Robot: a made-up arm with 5 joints.
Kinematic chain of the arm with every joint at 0, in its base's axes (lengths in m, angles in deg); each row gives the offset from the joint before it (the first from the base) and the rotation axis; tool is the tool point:
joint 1: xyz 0 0 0.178 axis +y
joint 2: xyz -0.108 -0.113 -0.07 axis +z
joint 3: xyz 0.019 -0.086 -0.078 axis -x
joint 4: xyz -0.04 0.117 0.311 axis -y
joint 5: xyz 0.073 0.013 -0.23 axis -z
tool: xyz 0.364 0.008 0
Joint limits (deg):
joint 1: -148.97..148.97
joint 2: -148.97..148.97
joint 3: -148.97..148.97
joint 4: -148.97..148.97
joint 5: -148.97..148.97
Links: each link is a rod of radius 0.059 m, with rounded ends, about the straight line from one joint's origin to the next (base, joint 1, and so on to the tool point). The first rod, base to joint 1, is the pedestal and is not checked.
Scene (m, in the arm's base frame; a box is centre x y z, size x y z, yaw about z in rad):
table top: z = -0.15
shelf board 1: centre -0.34 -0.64 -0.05 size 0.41 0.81 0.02 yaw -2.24
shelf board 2: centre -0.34 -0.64 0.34 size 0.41 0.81 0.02 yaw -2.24
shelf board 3: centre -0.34 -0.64 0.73 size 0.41 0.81 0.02 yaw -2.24
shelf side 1: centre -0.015 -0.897 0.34 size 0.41 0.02 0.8 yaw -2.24
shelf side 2: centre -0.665 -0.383 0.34 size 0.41 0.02 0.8 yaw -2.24
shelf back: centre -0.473 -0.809 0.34 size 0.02 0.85 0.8 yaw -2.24
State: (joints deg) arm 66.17 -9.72 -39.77 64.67 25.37
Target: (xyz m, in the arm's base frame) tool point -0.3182 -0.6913 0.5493
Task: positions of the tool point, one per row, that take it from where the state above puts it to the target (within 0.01 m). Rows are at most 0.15 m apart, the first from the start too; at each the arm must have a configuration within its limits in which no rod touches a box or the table.
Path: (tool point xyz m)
1: 0.2498 -0.6510 0.2526
2: 0.1667 -0.6253 0.3616
3: 0.0856 -0.5616 0.4549
4: 0.0120 -0.4664 0.5207
5: -0.0497 -0.3519 0.5493
6: -0.0782 -0.4187 0.5759
7: -0.1201 -0.4865 0.5943
8: -0.1754 -0.5552 0.6000
9: -0.2428 -0.6240 0.5870
10: -0.3182 -0.6913 0.5493

